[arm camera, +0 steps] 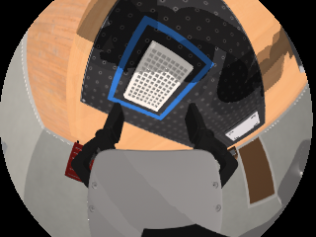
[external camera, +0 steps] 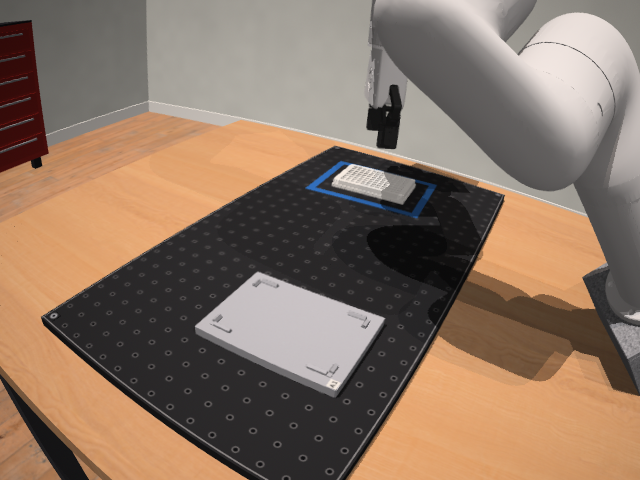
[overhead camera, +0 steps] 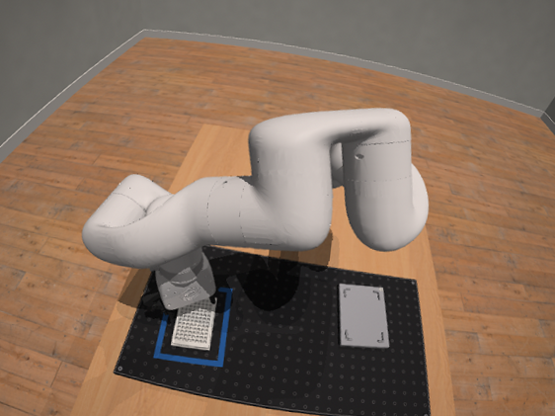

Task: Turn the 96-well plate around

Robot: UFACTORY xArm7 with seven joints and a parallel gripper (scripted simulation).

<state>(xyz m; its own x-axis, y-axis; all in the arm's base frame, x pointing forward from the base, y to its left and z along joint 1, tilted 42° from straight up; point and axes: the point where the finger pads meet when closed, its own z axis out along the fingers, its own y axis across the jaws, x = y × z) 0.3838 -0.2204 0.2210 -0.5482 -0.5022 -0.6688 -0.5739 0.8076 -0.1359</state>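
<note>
The white 96-well plate is 9 cm below my hand. The rest, counted from my hand: grey plate nest N1: 16 cm behind, 37 cm to the left, 9 cm below; A1 label: 24 cm behind, 40 cm to the left, 9 cm below.
</note>
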